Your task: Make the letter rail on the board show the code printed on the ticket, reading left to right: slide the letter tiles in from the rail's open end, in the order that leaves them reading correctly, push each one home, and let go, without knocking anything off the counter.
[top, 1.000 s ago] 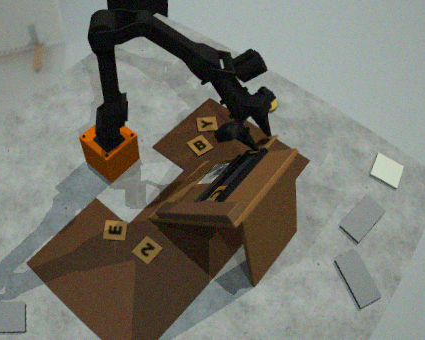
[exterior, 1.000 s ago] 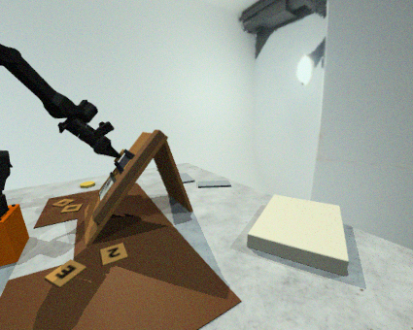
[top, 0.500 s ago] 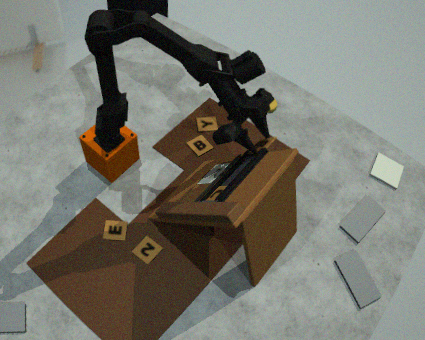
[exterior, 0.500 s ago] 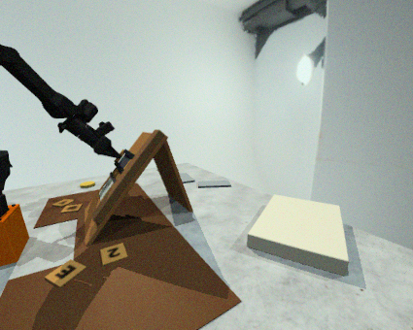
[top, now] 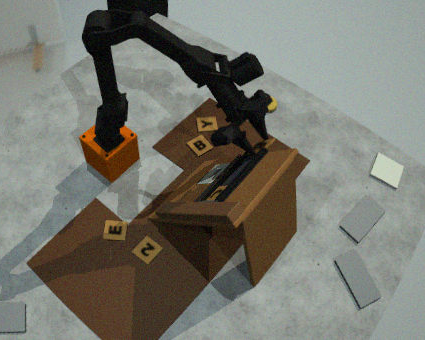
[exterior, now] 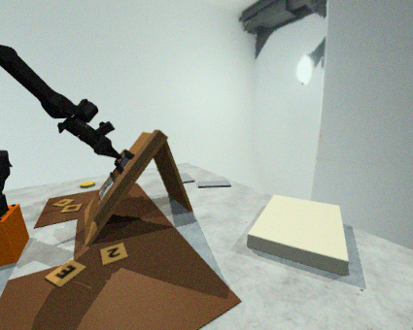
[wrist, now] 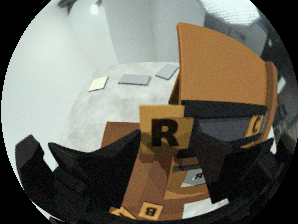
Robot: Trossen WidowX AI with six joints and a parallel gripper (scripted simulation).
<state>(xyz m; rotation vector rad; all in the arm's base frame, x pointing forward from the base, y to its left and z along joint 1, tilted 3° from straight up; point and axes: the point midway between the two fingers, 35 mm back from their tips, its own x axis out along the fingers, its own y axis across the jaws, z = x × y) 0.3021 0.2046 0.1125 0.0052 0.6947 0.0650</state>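
Now: gripper tip 60 mm past the white ticket, 90 mm to the left of it and 80 mm above it. Also, from my gripper tip: yellow disc: 160 mm behind, 290 mm to the left, 170 mm below; cream plate: 290 mm ahead, 350 mm to the left, 170 mm below; letter tile: right at my gripper tip.
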